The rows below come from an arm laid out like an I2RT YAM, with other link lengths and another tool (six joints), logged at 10 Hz.
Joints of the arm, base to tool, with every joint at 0 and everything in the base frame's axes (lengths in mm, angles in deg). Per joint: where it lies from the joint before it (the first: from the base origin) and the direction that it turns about. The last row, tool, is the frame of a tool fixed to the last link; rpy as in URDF.
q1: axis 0 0 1 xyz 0 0 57.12
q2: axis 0 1 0 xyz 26 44.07 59.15
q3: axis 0 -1 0 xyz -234.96 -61.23 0
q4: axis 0 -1 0 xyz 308.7 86.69 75.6
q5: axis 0 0 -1 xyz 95.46 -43.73 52.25
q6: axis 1 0 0 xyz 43.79 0 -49.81
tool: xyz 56 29 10 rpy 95.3 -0.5 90
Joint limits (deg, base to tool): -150..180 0..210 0..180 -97..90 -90..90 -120..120
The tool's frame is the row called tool.
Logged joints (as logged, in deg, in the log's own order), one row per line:
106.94, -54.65, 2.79, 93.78, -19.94, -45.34
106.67, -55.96, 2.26, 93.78, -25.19, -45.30
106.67, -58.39, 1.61, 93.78, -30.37, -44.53
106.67, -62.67, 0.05, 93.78, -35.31, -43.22
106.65, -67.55, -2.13, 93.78, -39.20, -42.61
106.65, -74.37, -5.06, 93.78, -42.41, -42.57
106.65, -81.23, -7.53, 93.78, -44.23, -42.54
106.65, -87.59, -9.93, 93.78, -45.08, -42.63
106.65, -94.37, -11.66, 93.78, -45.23, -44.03
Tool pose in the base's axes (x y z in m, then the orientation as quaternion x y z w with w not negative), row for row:
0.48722, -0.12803, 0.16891, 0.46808, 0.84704, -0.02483, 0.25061
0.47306, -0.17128, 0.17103, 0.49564, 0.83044, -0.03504, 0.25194
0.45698, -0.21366, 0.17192, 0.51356, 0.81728, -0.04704, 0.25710
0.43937, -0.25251, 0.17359, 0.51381, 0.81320, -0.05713, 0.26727
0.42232, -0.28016, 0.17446, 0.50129, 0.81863, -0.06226, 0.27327
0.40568, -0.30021, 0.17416, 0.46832, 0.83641, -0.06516, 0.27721
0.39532, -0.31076, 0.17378, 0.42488, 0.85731, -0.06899, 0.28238
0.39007, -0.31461, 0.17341, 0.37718, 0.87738, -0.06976, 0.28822
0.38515, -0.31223, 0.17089, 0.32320, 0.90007, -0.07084, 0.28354
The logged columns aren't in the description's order. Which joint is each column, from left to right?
Columns, left to right: q2, q6, q5, q3, q1, q4.
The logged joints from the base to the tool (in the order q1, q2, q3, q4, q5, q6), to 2 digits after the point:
-19.94, 106.94, 93.78, -45.34, 2.79, -54.65
-25.19, 106.67, 93.78, -45.30, 2.26, -55.96
-30.37, 106.67, 93.78, -44.53, 1.61, -58.39
-35.31, 106.67, 93.78, -43.22, 0.05, -62.67
-39.20, 106.65, 93.78, -42.61, -2.13, -67.55
-42.41, 106.65, 93.78, -42.57, -5.06, -74.37
-44.23, 106.65, 93.78, -42.54, -7.53, -81.23
-45.08, 106.65, 93.78, -42.63, -9.93, -87.59
-45.23, 106.65, 93.78, -44.03, -11.66, -94.37

